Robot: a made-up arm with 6 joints. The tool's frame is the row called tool. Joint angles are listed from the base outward.
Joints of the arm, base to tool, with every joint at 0 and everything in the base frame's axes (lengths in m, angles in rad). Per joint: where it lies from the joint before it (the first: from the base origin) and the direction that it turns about. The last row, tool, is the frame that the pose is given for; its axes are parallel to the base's.
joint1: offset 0 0 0.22 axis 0 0 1
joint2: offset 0 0 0 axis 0 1 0
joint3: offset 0 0 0.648 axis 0 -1 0
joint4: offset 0 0 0 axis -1 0 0
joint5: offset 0.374 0 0 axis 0 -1 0
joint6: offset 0 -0.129 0 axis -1 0 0
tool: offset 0 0 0
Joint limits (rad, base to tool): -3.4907..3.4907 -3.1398..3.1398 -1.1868..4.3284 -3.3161..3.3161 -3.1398..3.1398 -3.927..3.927
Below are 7 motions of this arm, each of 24 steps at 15 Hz.
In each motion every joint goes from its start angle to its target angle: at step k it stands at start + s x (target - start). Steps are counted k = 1, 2, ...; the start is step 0. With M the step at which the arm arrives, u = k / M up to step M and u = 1 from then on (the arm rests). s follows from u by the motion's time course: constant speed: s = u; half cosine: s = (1 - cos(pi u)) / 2; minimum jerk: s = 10 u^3 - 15 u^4 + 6 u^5.
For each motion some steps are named. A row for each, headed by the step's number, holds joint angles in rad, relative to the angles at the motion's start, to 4 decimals.
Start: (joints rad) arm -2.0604 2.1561 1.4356 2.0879 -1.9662 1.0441
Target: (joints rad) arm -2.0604 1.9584 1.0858 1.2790 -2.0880 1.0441
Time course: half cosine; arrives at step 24
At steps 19, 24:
19: 0.0000 -0.1773 -0.3137 -0.7253 -0.1092 0.0000
24: 0.0000 -0.1977 -0.3498 -0.8089 -0.1218 0.0000

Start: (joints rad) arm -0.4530 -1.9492 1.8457 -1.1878 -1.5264 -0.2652
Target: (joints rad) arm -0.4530 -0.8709 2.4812 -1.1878 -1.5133 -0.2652
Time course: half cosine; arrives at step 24
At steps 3, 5, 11, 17, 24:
3: 0.0000 0.0410 0.0242 0.0000 0.0005 0.0000
5: 0.0000 0.1114 0.0657 0.0000 0.0014 0.0000
11: 0.0000 0.4688 0.2763 0.0000 0.0057 0.0000
17: 0.0000 0.8674 0.5112 0.0000 0.0105 0.0000
24: 0.0000 1.0783 0.6355 0.0000 0.0131 0.0000

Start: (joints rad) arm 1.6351 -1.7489 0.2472 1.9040 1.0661 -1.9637
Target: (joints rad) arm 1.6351 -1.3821 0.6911 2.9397 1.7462 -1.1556
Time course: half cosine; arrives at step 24
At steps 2, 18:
2: 0.0000 0.0062 0.0076 0.0176 0.0116 0.0138
18: 0.0000 0.3131 0.3789 0.8840 0.5805 0.6898

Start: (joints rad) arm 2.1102 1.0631 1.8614 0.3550 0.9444 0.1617
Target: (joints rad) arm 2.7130 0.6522 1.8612 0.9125 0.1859 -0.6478
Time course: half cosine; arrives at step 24
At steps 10, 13, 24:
10: 0.2234 -0.1523 -0.0001 0.2066 -0.2811 -0.3000
13: 0.3407 -0.2323 -0.0001 0.3151 -0.4288 -0.4576
24: 0.6028 -0.4109 -0.0002 0.5575 -0.7585 -0.8095

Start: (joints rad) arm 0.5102 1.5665 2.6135 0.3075 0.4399 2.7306
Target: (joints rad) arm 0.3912 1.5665 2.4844 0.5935 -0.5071 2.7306
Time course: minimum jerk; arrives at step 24
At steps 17, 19, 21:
17: -0.1009 0.0000 -0.1094 0.2425 -0.8028 0.0000
19: -0.1113 0.0000 -0.1208 0.2675 -0.8859 0.0000
21: -0.1171 0.0000 -0.1270 0.2814 -0.9318 0.0000

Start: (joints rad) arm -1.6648 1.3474 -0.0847 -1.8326 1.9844 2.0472
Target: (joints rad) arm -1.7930 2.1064 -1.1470 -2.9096 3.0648 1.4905
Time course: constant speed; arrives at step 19
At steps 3, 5, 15, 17, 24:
3: -0.0202 0.1198 -0.1677 -0.1701 0.1706 -0.0879
5: -0.0337 0.1997 -0.2796 -0.2834 0.2843 -0.1465
15: -0.1012 0.5992 -0.8387 -0.8503 0.8529 -0.4395
17: -0.1147 0.6791 -0.9505 -0.9636 0.9667 -0.4981
24: -0.1282 0.7590 -1.0623 -1.0770 1.0804 -0.5567

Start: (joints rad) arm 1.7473 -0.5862 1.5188 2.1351 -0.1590 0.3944
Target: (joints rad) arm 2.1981 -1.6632 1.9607 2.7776 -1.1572 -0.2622
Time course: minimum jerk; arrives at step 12
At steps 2, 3, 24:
2: 0.0160 -0.0382 0.0157 0.0228 -0.0354 -0.0233
3: 0.0467 -0.1115 0.0457 0.0665 -0.1033 -0.0680
24: 0.4508 -1.0770 0.4419 0.6425 -0.9982 -0.6566

